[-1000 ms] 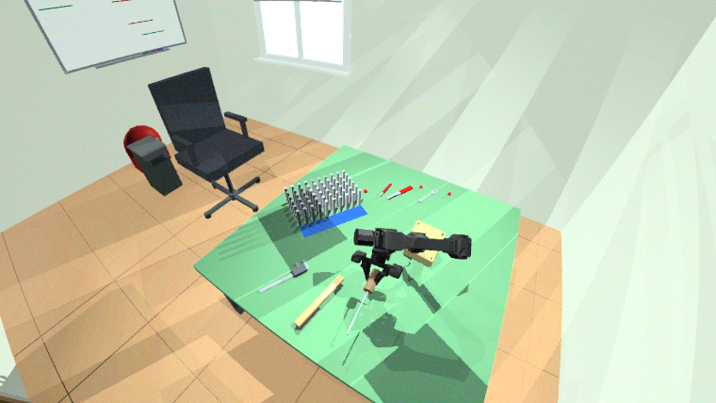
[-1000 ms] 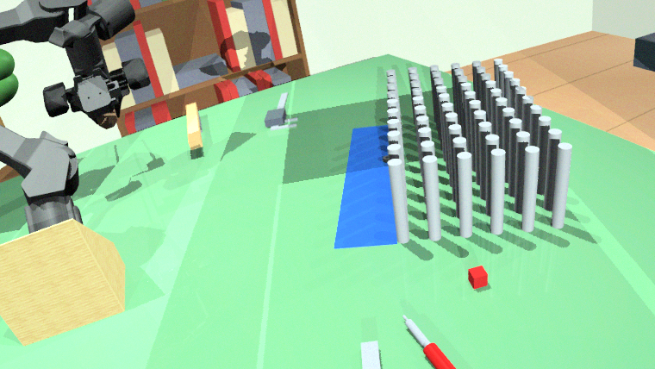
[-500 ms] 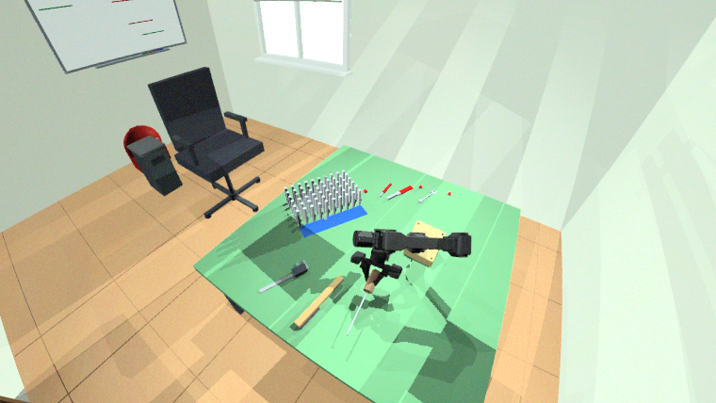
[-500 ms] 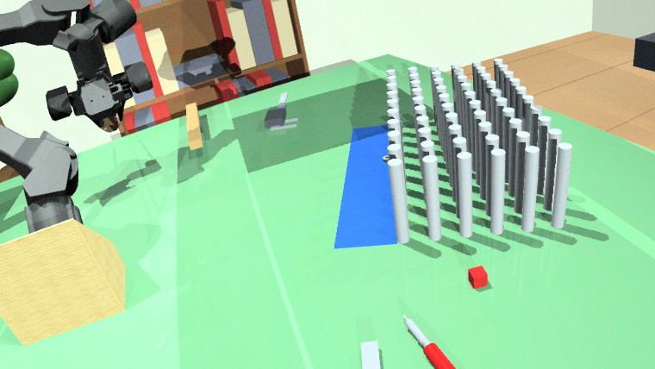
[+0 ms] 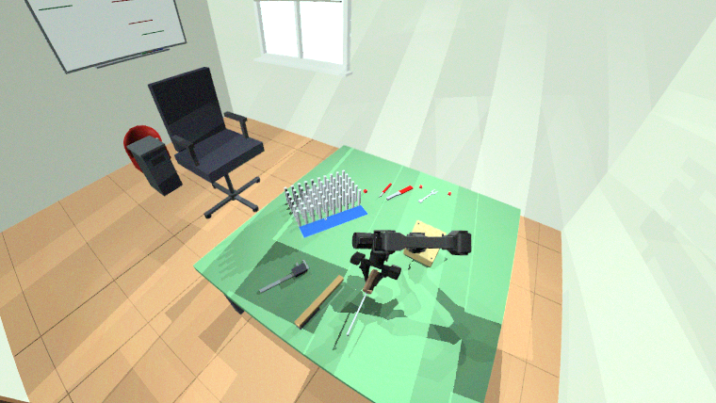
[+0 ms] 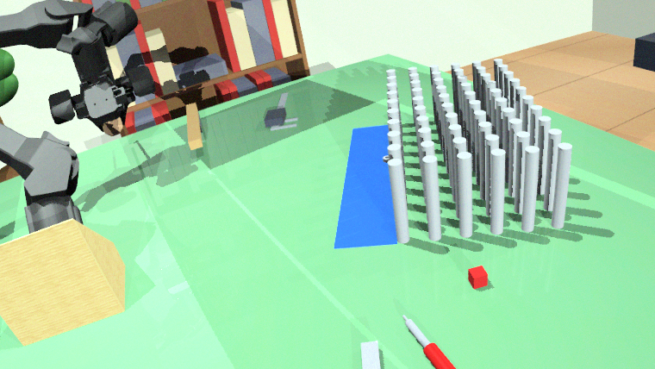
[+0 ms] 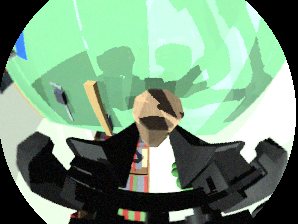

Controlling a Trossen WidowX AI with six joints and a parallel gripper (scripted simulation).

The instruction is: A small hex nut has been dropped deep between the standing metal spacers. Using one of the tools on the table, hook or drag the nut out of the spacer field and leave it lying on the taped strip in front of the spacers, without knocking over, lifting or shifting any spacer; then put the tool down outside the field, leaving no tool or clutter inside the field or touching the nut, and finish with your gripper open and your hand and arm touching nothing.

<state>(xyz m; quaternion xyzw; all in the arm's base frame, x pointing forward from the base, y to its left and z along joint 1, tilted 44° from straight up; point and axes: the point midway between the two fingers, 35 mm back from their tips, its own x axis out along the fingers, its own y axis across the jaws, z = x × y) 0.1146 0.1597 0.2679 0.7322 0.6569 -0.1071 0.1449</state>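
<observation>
My gripper tip is now 100 mm to the right of the hook tool and 10 mm above it. From my gripper tip the other things lie so: red-handled screwdriver (170 mm ahead, 660 mm to the right, 110 mm below); blue taped strip (330 mm ahead, 340 mm to the right, 120 mm below); small hex nut (380 mm ahead, 320 mm to the right, 120 mm below).
</observation>
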